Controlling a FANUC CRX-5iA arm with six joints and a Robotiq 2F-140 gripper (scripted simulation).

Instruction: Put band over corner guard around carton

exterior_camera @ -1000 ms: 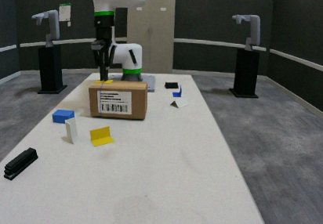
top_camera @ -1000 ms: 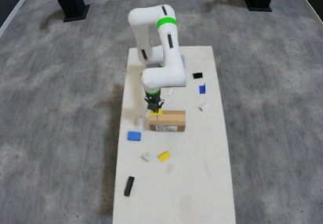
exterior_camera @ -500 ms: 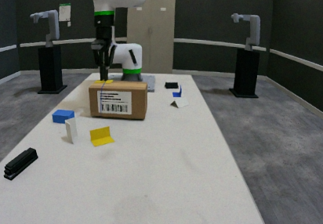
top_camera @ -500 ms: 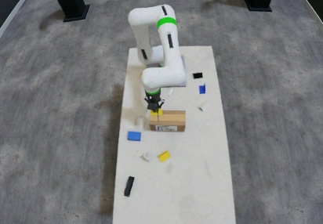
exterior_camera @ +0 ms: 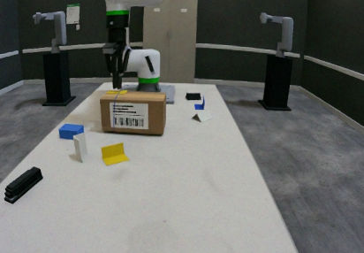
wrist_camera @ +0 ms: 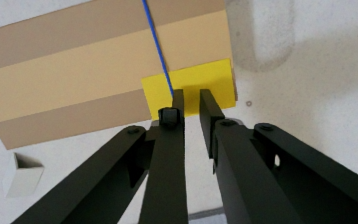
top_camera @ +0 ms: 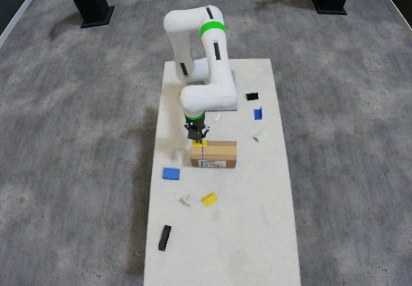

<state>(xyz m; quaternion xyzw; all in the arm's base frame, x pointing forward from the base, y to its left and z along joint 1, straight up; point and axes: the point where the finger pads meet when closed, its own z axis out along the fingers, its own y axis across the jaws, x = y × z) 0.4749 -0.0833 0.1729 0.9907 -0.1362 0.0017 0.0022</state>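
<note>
The yellow corner guard is 60 mm below my hand. From my hand the other things lie so: brown carton 110 mm below, 80 mm to the left, 50 mm ahead; then blue block 170 mm to the right, 170 mm below, 140 mm ahead; then white corner guard 370 mm to the left, 170 mm below, 90 mm behind.
</note>
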